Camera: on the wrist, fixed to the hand. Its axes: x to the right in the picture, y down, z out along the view.
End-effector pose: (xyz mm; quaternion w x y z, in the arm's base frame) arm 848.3 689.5 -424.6 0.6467 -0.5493 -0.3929 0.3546
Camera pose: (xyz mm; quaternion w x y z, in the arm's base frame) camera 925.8 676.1 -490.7 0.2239 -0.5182 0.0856 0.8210
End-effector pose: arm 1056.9 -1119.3 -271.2 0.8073 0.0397 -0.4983 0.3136
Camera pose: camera 1091.1 -1033.0 -315.2 0.2670 -0.1701 -0.4260 0.8475
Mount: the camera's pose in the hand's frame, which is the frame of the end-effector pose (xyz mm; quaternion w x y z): 14.3 61.3 -81.2 0.6869 0.1408 -0.1239 0.7021
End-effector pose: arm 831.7 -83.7 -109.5 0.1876 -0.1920 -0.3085 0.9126
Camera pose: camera 843.6 -82.6 -211.5 0.5231 0.2090 -0.0281 -0.8258
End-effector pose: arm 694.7 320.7 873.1 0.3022 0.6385 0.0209 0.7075
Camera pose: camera 595.7 306.1 896.4 0.3765 -0.5835 0.3718 -0.6161
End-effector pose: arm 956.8 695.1 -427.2 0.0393 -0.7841 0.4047 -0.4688
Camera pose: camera 861.2 670.3 -398.9 0.5167 -0.3070 0.7577 -0.2543
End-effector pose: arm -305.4 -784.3 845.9 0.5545 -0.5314 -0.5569 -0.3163
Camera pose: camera -222.2 -842.9 860.0 0.6088 -0.7171 -0.1227 0.3163
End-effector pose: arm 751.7 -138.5 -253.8 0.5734 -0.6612 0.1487 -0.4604
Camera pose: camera 716.3 -217.6 -309.0 0.8286 -0.3261 0.4305 0.1473
